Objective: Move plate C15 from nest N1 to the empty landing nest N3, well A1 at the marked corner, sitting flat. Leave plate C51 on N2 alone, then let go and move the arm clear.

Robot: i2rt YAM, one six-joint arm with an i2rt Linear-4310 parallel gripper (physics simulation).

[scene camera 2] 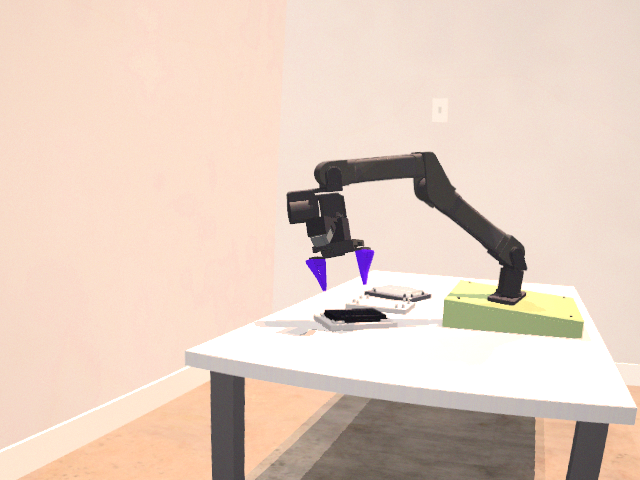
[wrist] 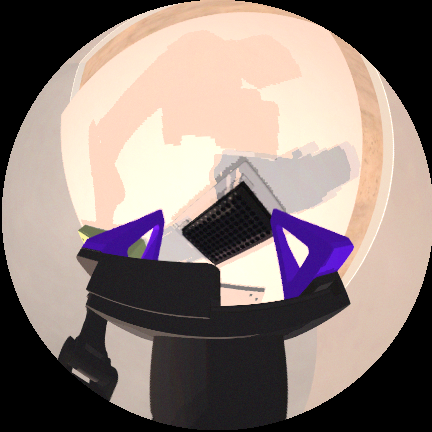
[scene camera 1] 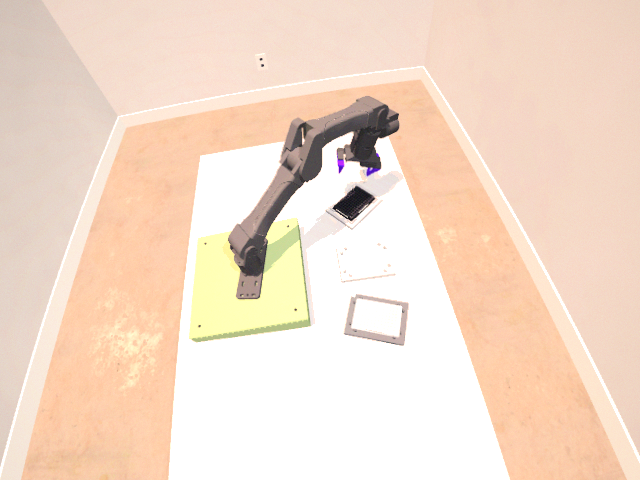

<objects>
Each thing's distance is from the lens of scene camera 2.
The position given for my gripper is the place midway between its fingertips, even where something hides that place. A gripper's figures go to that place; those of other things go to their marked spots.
my gripper [scene camera 2: 344,288]: 1.31 m
black perforated plate [scene camera 2: 358,315]: 1.35 m
</objects>
